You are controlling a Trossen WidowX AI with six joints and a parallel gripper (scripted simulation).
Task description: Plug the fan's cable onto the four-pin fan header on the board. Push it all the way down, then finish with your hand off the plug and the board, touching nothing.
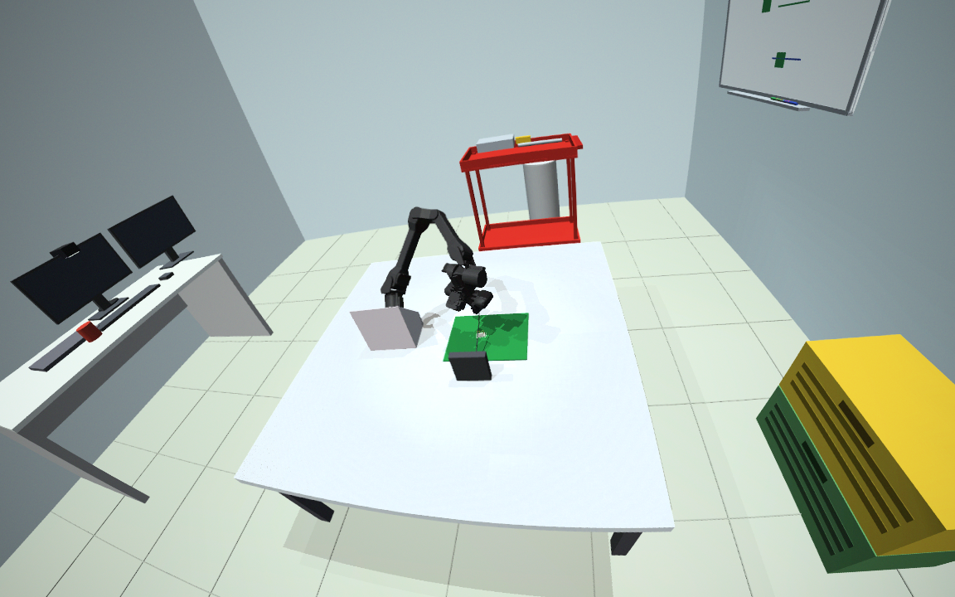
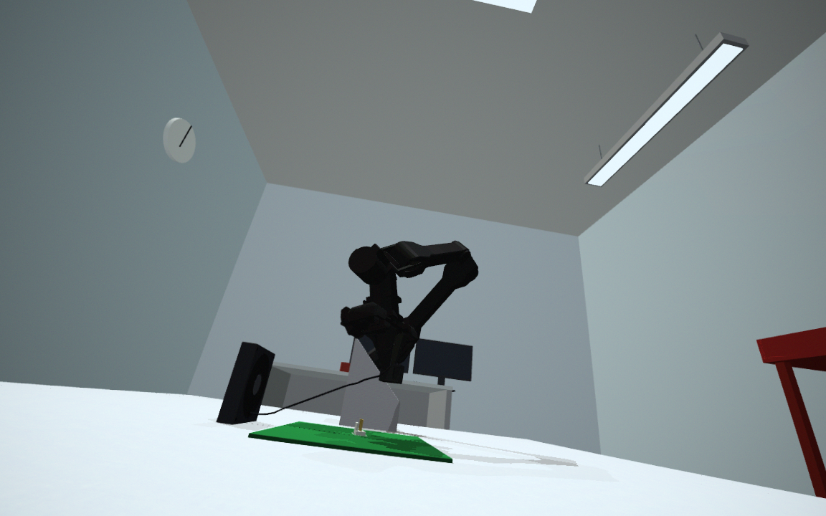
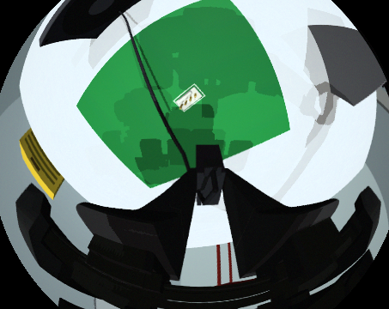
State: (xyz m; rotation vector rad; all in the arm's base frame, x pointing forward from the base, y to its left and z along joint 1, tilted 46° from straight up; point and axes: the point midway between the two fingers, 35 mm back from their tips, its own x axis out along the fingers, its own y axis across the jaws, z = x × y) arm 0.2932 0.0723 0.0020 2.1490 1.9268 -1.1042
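My gripper tip is now 130 mm above the green board, 40 mm to the left of it and 30 mm short of it. From my gripper tip the other things lie so: black plug (10 mm to the left); black fan (230 mm to the right, 50 mm below, 20 mm ahead); four-pin header (110 mm below, 30 mm to the right, 10 mm ahead).
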